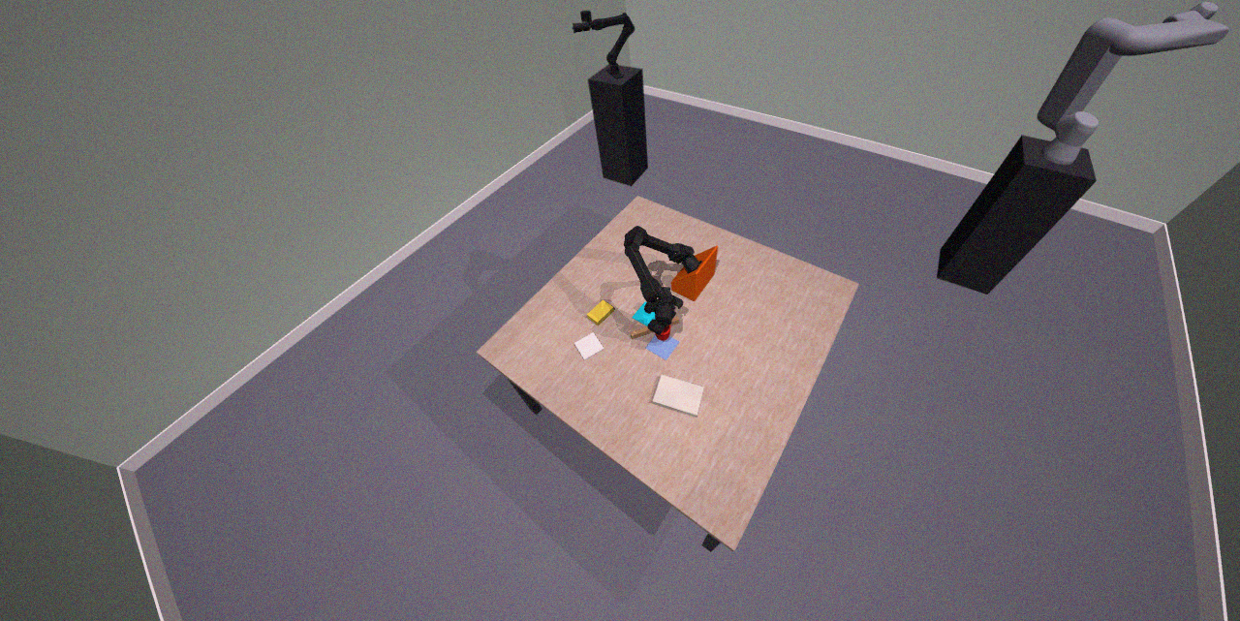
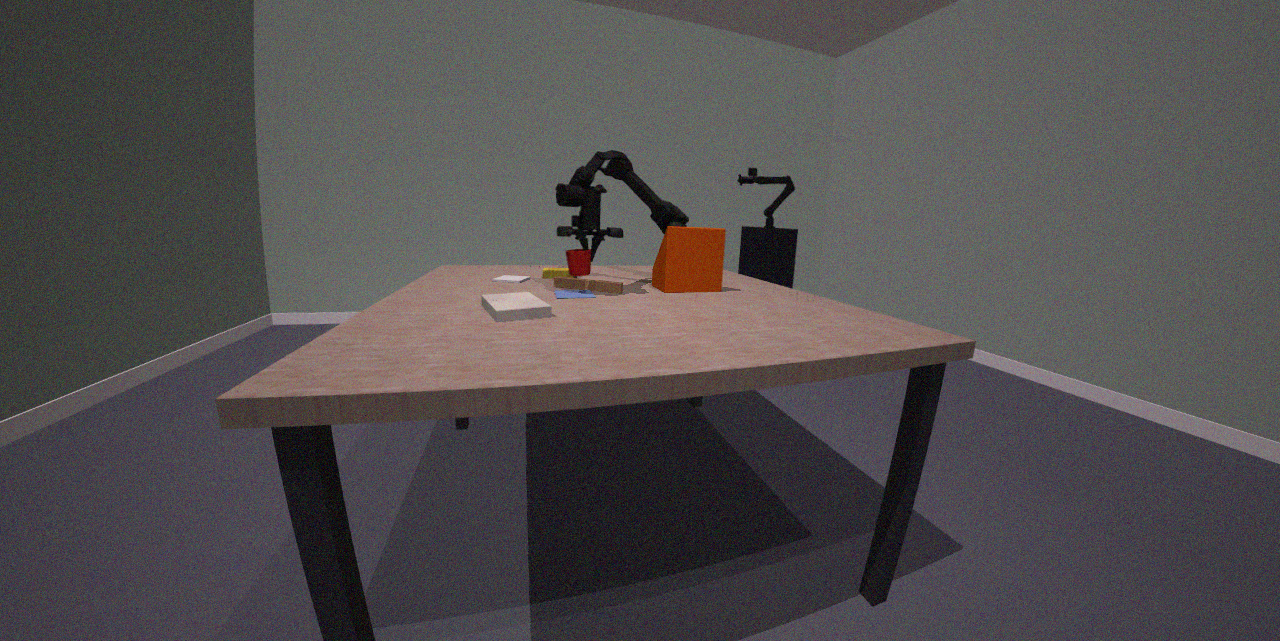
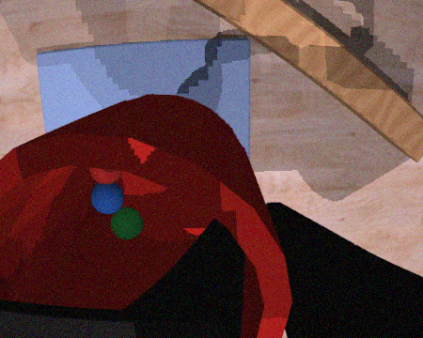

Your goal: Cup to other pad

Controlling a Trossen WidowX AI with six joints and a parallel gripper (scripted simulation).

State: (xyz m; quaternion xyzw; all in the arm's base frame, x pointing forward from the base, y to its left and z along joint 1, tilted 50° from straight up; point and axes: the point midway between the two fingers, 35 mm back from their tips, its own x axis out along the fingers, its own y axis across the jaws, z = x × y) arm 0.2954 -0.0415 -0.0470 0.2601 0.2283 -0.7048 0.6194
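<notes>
The green marble lies 4 cm ahead of my gripper tip, 1 cm to the left of it and 3 cm below it. From my gripper tip the other things lie so: wooden stick: 1 cm behind, 6 cm to the right, 9 cm below; then blue marble: 5 cm ahead, 3 cm below; then red cup: 3 cm ahead.
</notes>
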